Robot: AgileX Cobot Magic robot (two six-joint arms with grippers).
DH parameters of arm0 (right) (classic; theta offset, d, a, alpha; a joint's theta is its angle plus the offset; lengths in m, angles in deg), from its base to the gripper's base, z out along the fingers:
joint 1: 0 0.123 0 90
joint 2: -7.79 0 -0.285 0
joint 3: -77.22 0 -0.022 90
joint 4: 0 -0.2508 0 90
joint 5: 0 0 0.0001 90
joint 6: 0 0.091 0 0
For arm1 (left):
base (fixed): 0 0 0 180
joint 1: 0 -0.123 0 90
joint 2: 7.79 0 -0.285 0
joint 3: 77.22 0 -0.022 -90
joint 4: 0 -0.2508 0 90
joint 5: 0 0 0.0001 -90
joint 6: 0 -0.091 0 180
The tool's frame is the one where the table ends.
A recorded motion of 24 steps. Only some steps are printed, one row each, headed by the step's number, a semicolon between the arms.
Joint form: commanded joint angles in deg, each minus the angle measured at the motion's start. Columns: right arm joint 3, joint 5, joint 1, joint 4, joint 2, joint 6; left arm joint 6, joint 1, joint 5, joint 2, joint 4, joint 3.
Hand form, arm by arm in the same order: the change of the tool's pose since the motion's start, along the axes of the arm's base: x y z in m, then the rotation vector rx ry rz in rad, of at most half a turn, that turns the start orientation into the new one. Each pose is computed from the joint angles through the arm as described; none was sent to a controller.
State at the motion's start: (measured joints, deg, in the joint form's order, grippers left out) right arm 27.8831 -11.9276 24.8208 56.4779 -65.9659 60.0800; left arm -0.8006 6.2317 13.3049 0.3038 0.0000 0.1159
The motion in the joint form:
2: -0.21 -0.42 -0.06 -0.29 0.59 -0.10; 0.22 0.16 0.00 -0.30 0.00 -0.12
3: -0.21 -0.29 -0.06 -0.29 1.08 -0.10; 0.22 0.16 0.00 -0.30 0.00 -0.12
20: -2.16 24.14 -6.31 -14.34 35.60 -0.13; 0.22 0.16 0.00 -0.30 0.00 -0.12
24: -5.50 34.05 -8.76 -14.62 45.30 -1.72; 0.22 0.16 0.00 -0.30 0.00 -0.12
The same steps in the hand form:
2: -0.0016 -0.0005 0.0016 0.0101 -0.0075 0.0021; -0.0004 -0.0001 0.0010 -0.0046 -0.0069 -0.0022
3: -0.0025 -0.0010 0.0034 0.0122 -0.0145 0.0005; -0.0004 -0.0001 0.0010 -0.0046 -0.0069 -0.0022
20: -0.0818 -0.0832 0.0706 0.2459 -0.2268 -0.4855; -0.0004 -0.0001 0.0010 -0.0046 -0.0069 -0.0022
24: -0.1098 -0.1068 0.0562 0.2043 -0.2344 -0.6367; -0.0004 -0.0001 0.0010 -0.0046 -0.0069 -0.0022

